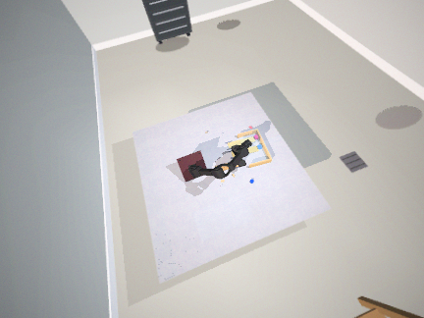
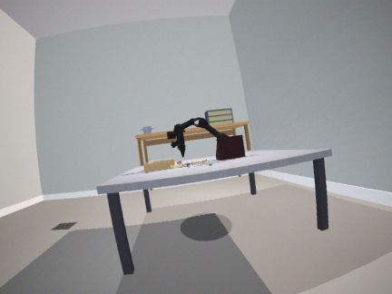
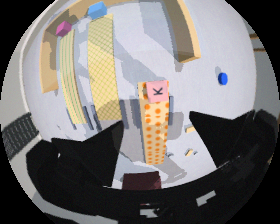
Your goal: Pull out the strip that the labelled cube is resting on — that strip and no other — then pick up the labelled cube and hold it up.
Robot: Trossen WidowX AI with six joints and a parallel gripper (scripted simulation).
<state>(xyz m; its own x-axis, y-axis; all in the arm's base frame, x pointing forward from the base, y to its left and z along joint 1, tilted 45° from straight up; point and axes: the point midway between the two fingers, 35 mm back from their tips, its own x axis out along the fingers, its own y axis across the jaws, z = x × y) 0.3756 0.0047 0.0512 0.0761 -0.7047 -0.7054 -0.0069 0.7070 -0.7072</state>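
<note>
Now: gripper tip 4 cm above the pale cube marked k, 3 cm short of it and 1 cm to the left of it. Round my gripper tip: orange dotted strip (8 cm behind, 6 cm below); blue piece (19 cm to the right, 5 cm below, 5 cm ahead).
</note>
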